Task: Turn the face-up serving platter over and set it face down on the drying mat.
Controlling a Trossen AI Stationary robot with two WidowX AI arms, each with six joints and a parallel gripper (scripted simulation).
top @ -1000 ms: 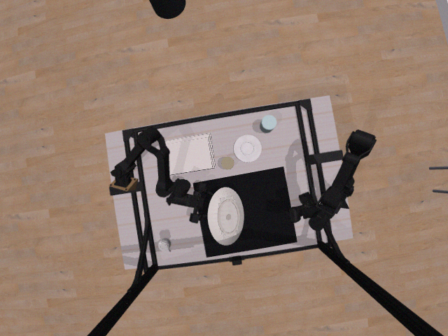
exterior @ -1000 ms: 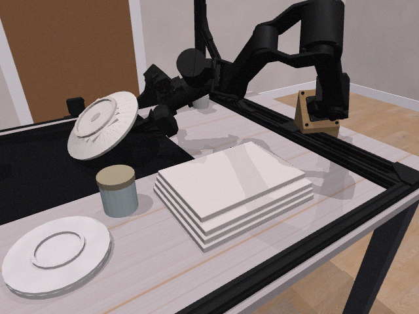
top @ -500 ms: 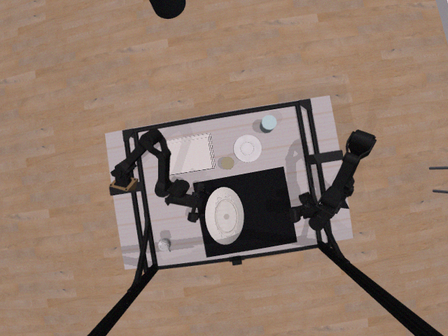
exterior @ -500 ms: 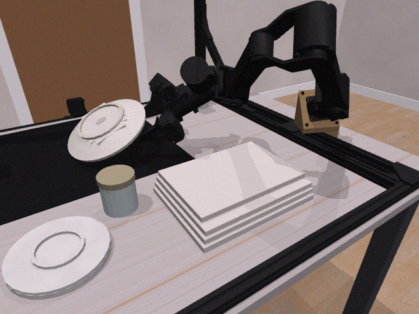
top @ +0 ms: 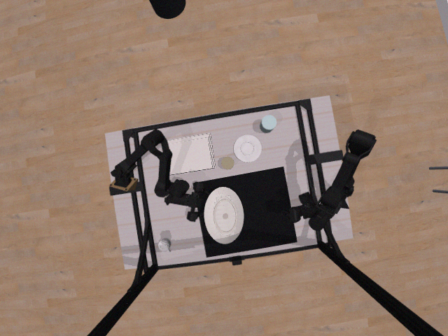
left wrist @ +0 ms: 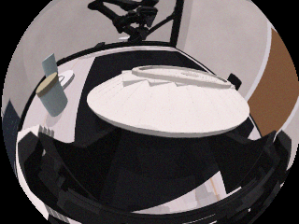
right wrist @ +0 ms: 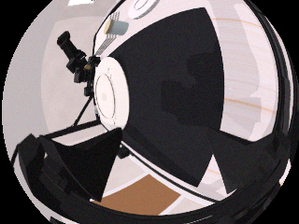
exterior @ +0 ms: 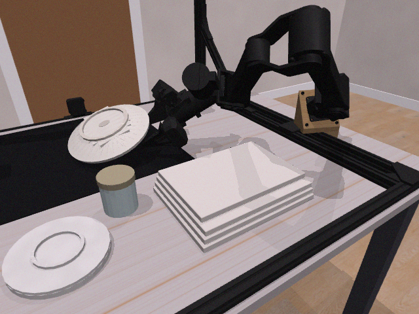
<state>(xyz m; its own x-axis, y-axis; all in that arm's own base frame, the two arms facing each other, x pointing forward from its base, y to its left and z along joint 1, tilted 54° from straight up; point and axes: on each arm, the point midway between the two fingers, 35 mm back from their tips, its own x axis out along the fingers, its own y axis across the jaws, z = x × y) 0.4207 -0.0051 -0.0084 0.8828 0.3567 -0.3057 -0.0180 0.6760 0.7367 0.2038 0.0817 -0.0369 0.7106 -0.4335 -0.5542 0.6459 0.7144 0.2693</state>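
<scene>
The tan-lidded jar lies 20 cm ahead of my left hand, 10 cm to the right of it and 2 cm below it. The rest, counted from my left hand: white board (23 cm ahead, 10 cm to the left, 3 cm below); then white oval serving platter (11 cm to the right, 5 cm behind); then black drying mat (20 cm to the right, 6 cm below, 4 cm behind).
</scene>
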